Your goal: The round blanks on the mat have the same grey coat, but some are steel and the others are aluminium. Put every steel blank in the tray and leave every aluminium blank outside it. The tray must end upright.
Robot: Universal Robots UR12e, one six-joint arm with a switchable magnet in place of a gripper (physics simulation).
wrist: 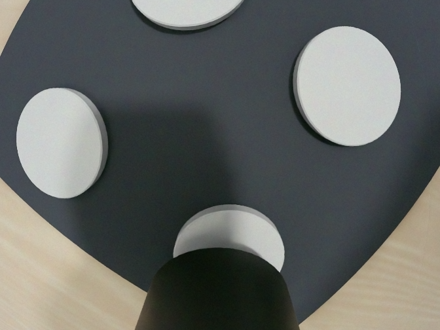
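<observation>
My magnet (220,280) is a dark cylinder at the bottom centre of the wrist view. It stands over a round light-grey blank (227,227) and hides its lower part. That blank looks about level with the others, at the mat (165,150). Whether the magnet touches it or is switched on cannot be told. A second blank (60,142) lies flat at the left. A third blank (349,86) lies at the upper right. A fourth blank (187,10) is cut off by the top edge. All have the same grey coat. The tray does not show in this view.
The dark mat has curved-looking edges in this view. Pale wood table top (45,260) shows at the lower left, and more of it shows at the lower right and in the top left corner. Soft shadows fall across the middle of the mat.
</observation>
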